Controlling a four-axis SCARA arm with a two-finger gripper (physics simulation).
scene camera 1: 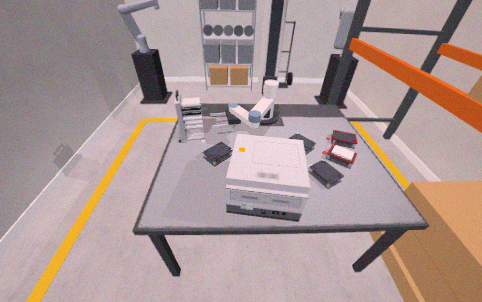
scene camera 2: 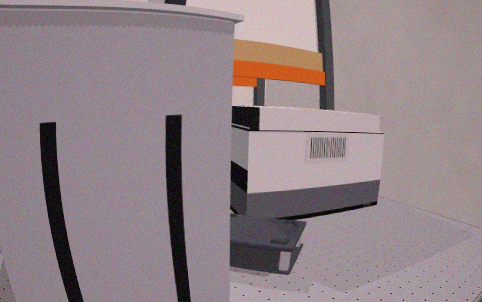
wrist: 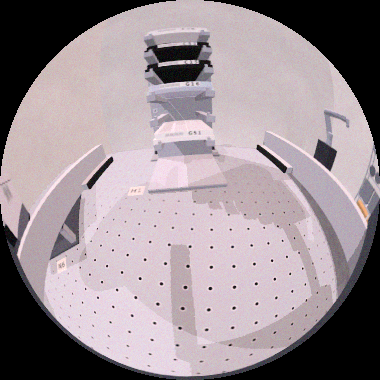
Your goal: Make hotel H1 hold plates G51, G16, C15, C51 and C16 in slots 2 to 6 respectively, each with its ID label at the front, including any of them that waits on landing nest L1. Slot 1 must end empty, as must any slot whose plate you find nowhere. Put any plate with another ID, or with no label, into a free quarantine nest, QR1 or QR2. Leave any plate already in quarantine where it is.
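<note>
Hotel H1 stands at the table's back left. In the wrist view, a white plate labelled G51 sits at the bottom, in slot 1. The level above it, slot 2, is empty. G16, dark C15, dark C51 and a pale top plate fill slots 3 to 6; the upper labels are faint, the top one barely readable. All labels face the camera. My gripper is open and empty, in front of the hotel. Landing nest L1 cannot be identified.
A large white instrument stands mid-table. Dark nests lie around it. Two red-rimmed nests lie at right; the front one holds a white plate. Nest N6 is at left in the wrist view. A grey panel blocks scene camera 2.
</note>
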